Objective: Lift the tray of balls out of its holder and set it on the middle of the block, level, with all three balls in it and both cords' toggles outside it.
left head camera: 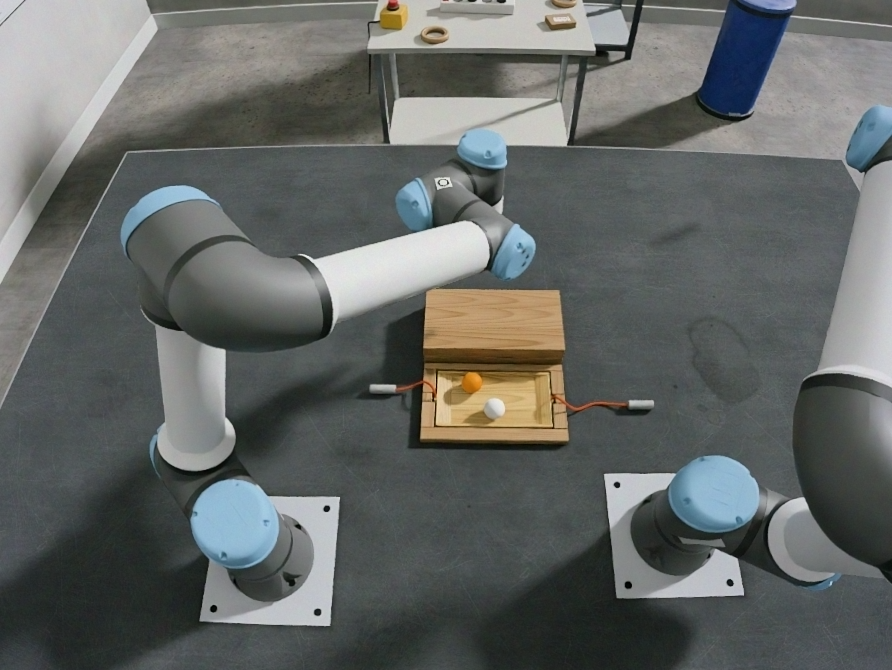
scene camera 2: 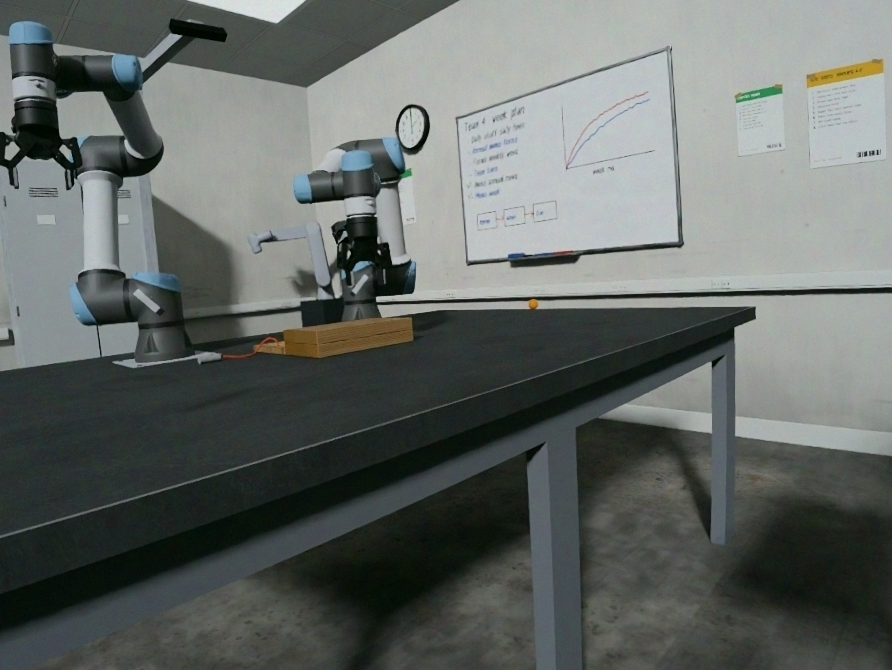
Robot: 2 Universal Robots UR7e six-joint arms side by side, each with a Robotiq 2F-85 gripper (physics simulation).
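Places are measured from the left arm's base along level axes (x up, y back, z right), in millimetres.
Where they show: left gripper, between the fingertips: [left head camera: 477, 274] [scene camera 2: 367, 286]; right gripper, between the fingertips: [scene camera 2: 43, 189]; left arm's base, origin of its link: [left head camera: 271, 557]; right arm's base, origin of its link: [left head camera: 672, 532] [scene camera 2: 165, 358].
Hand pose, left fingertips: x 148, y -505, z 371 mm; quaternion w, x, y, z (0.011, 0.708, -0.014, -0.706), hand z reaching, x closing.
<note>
Each offset is from my left fingertips to the centre of the thing. Level surfaces: height alone.
The pale wooden tray {dx -140, dy +202, dz +28 mm} [left head camera: 522, 398] sits in its wooden holder [left head camera: 497, 434] [scene camera 2: 270, 349]. An orange ball {dx -122, dy +172, dz -14 mm} [left head camera: 472, 382] and a white ball {dx -122, dy +230, dz +27 mm} [left head camera: 493, 408] lie in it. Another orange ball {dx -130, dy +223, dz -1041 mm} [scene camera 2: 532, 304] rests near the table's far edge in scene camera 2. The block {dx -118, dy +42, dz +33 mm} [left head camera: 493, 322] [scene camera 2: 360, 336] is beside the holder, its top bare. Red cords lead out to a toggle {dx -139, dy +174, dz -190 mm} [left head camera: 382, 389] on the left and another toggle {dx -139, dy +220, dz +317 mm} [left head camera: 641, 405] [scene camera 2: 209, 357] on the right. My left gripper [scene camera 2: 365, 279] is open above the block area; the wrist hides it in the head view. My right gripper [scene camera 2: 42, 180] is open, high up.
My left arm [left head camera: 403, 270] reaches over the table behind the block. My right arm [left head camera: 854, 266] stands at the right of the head view. Beyond the dark table {dx -148 mm} [left head camera: 612, 216] [scene camera 2: 468, 375] are a side table [left head camera: 483, 39] and a blue barrel [left head camera: 742, 57].
</note>
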